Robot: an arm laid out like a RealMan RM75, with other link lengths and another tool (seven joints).
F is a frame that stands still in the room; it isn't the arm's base.
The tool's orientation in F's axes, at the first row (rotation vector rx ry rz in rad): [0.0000, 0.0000, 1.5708]
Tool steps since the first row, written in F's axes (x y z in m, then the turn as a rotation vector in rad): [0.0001, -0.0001, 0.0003, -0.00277, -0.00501, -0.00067]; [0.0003, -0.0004, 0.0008, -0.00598, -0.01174, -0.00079]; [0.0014, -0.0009, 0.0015, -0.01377, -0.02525, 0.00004]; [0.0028, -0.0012, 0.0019, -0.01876, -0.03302, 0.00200]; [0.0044, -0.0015, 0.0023, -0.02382, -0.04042, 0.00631]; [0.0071, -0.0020, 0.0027, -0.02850, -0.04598, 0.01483]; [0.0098, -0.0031, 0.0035, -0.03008, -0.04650, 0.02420]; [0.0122, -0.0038, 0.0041, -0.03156, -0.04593, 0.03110]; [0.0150, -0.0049, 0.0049, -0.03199, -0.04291, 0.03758]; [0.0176, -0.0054, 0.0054, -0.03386, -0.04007, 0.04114]
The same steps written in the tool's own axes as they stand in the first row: [-0.0001, -0.0001, 0.0003, -0.00501, 0.00277, -0.00067]; [-0.0004, -0.0003, 0.0008, -0.01174, 0.00598, -0.00079]; [-0.0009, -0.0014, 0.0015, -0.02525, 0.01377, 0.00004]; [-0.0012, -0.0028, 0.0019, -0.03302, 0.01876, 0.00200]; [-0.0015, -0.0044, 0.0023, -0.04042, 0.02382, 0.00631]; [-0.0020, -0.0071, 0.0027, -0.04598, 0.02850, 0.01483]; [-0.0031, -0.0098, 0.0035, -0.04650, 0.03008, 0.02420]; [-0.0038, -0.0122, 0.0041, -0.04593, 0.03156, 0.03110]; [-0.0049, -0.0150, 0.0049, -0.04291, 0.03199, 0.03758]; [-0.0054, -0.0176, 0.0054, -0.04007, 0.03386, 0.04114]
